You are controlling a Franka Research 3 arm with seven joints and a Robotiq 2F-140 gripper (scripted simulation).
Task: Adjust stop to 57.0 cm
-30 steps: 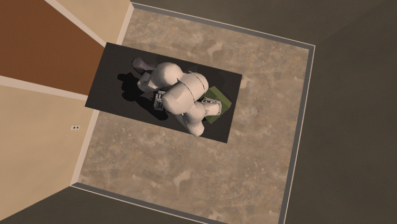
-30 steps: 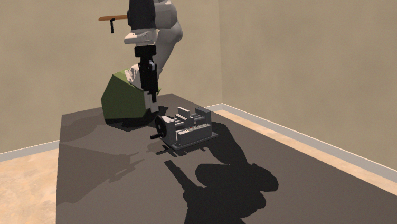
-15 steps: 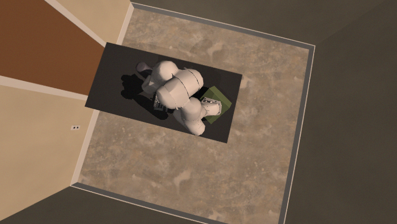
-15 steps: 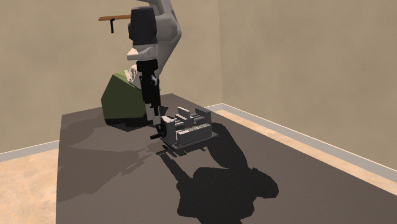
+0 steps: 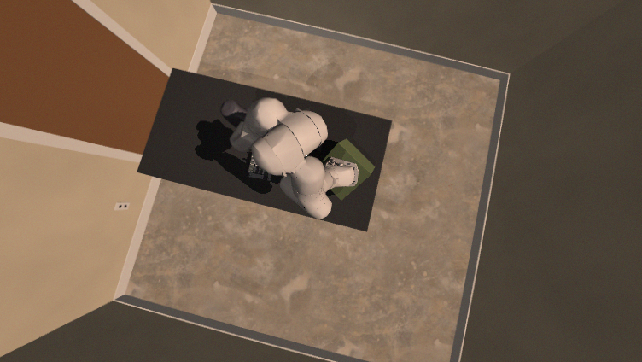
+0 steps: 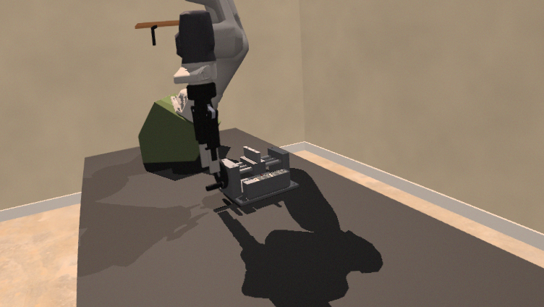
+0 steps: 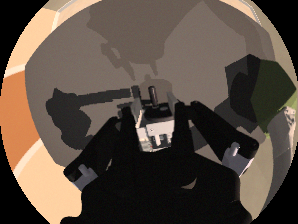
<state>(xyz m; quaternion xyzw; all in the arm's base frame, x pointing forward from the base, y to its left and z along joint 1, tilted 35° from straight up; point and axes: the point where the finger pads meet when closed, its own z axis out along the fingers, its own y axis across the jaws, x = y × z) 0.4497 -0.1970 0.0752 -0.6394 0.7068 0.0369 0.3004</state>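
My hand is 2 cm to the right of the handwheel and 8 cm above it. Also, from my hand: grey stop fixture (14 cm to the left, 4 cm below).
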